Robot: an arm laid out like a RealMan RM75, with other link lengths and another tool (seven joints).
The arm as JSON. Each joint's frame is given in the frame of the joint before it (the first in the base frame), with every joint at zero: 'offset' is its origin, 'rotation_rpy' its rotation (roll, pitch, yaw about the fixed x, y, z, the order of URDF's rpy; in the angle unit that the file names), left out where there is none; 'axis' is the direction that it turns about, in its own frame. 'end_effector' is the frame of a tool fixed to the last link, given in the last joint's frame.
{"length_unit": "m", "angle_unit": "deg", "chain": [
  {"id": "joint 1", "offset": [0.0, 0.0, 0.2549], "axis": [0.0, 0.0, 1.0]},
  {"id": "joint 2", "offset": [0.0, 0.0, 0.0], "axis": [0.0, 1.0, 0.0]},
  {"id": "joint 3", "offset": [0.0, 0.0, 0.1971], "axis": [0.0, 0.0, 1.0]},
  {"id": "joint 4", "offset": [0.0, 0.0, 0.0], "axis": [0.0, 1.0, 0.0]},
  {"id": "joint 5", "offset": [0.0, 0.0, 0.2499], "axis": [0.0, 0.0, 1.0]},
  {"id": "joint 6", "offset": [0.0, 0.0, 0.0], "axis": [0.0, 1.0, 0.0]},
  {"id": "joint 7", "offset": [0.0, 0.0, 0.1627], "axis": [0.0, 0.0, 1.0]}
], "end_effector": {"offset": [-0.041, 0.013, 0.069], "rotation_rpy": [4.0, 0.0, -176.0]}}
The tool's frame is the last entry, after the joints.
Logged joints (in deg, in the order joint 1, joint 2, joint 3, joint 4, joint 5, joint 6, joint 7), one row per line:
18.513 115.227 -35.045 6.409 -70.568 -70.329 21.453
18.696 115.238 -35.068 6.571 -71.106 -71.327 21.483
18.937 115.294 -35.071 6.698 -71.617 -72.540 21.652
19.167 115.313 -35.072 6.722 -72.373 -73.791 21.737
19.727 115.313 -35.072 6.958 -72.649 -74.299 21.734
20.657 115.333 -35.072 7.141 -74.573 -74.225 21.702
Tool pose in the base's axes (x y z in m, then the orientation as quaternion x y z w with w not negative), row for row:
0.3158 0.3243 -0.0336 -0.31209 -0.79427 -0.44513 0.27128
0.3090 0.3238 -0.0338 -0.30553 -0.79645 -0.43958 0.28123
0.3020 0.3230 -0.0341 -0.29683 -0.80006 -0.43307 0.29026
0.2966 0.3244 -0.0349 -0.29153 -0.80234 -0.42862 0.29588
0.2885 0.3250 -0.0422 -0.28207 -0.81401 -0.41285 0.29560
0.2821 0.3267 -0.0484 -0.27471 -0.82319 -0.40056 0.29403
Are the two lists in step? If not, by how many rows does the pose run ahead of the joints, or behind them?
The pose runs 1 row ahead of the joints: the pose in row i belongs to the joints in row i + 1.
